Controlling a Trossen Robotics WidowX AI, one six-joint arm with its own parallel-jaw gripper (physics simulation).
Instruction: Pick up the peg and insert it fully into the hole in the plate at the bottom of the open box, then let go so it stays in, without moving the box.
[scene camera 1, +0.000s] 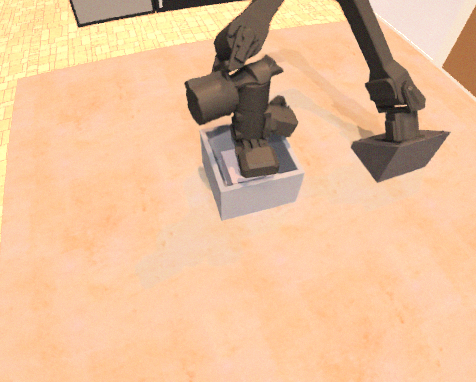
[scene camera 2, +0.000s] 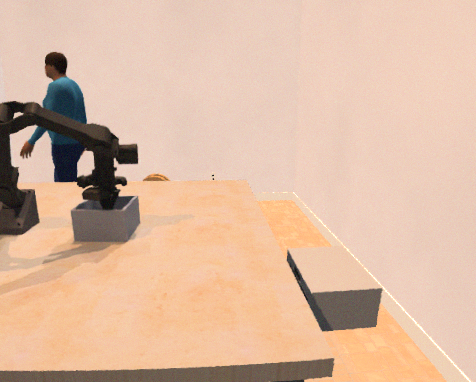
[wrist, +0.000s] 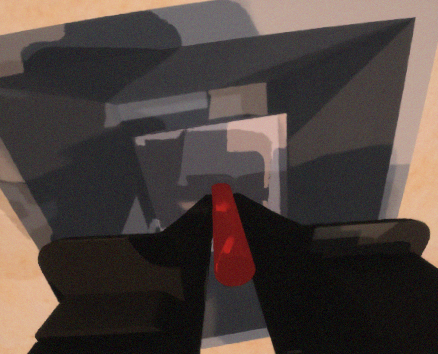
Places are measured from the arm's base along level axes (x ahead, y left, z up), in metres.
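Where they show: gripper, fingertip midpoint: (wrist: 222, 200); arm's base at its link origin: (scene camera 1: 403, 139) (scene camera 2: 14, 200).
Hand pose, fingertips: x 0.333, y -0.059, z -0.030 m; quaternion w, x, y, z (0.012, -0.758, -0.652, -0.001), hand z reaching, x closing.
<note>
Things, the pixels of their top centre, and the offset from my fingertips. Level surfaces: height alone.
- red peg at its top centre: (wrist: 236, 271) dx -0.002, dy +0.000, dz +0.055 m
- pale square plate at its top centre: (wrist: 221, 197) (scene camera 1: 248, 162) dx -0.002, dy -0.001, dz +0.000 m
- open grey box at its top centre: (wrist: 228, 235) (scene camera 1: 250, 149) (scene camera 2: 106, 202) dx -0.002, dy -0.001, dz +0.037 m
- wooden table at its surface level: dz -0.061 m
The red peg (wrist: 232, 250) is held between the fingers of my gripper (wrist: 222, 200), which is shut on it; the peg's far end points down at the plate. The pale square plate (wrist: 277, 132) (scene camera 1: 229, 162) lies at the bottom of the open grey box (scene camera 1: 262, 195) (scene camera 2: 100, 226) (wrist: 400, 195). In scene camera 2 the gripper's lower part reaches down inside the box's rim, and the fingertips are hidden by the walls. The hole does not show in the wrist view; the peg and fingers cover the middle of the plate. Whether the peg's lower end touches the plate, I cannot tell.
The box stands on the wooden table (scene camera 1: 225, 300) (scene camera 2: 175, 310). The arm's dark base (scene camera 1: 400, 157) (scene camera 2: 22, 215) stands beside it. A grey block (scene camera 2: 345, 295) is beyond the table's right edge, and a person in a blue top (scene camera 2: 65, 105) is behind the table.
</note>
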